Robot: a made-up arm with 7 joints.
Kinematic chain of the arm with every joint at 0, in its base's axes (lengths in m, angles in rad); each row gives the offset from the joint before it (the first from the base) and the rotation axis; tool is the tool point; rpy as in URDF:
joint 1: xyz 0 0 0.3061 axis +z
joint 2: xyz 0 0 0 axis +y
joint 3: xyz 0 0 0.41 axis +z
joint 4: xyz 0.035 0 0 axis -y
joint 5: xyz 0.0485 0 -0.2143 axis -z
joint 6: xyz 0 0 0 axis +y
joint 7: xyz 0.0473 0 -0.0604 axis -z
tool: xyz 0 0 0 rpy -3.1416 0 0
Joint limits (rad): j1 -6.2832..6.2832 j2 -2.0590..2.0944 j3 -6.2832..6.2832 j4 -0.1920..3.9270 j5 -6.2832..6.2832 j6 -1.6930..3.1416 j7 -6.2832..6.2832
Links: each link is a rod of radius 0.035 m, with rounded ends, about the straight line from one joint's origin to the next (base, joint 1, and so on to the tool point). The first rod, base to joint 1, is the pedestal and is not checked.
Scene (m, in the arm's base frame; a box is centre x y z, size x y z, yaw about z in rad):
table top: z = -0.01
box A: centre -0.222 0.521 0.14 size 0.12 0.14 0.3 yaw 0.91
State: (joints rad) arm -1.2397 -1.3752 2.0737 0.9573 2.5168 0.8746 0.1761
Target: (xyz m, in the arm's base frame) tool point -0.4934 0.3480 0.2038
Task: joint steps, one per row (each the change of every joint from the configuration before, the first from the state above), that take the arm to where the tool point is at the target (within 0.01 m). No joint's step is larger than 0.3 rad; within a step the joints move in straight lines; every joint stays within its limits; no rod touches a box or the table.
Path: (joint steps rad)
1: 0.2404 0.2926 0.1892 0.0036 -0.1427 -0.1171 0.2171
2: 0.2404 0.2925 0.1891 0.0036 -0.1427 -0.1171 0.2171
3: 0.2404 0.2926 0.1892 0.0036 -0.1427 -0.1171 0.2171
4: 0.0691 -0.2732 -0.0642 0.2597 0.1498 0.1813 -0.2171
5: 0.0691 -0.2731 -0.0641 0.2597 0.1499 0.1812 -0.2171
6: 0.0690 -0.2732 -0.0642 0.2597 0.1498 0.1813 -0.2171

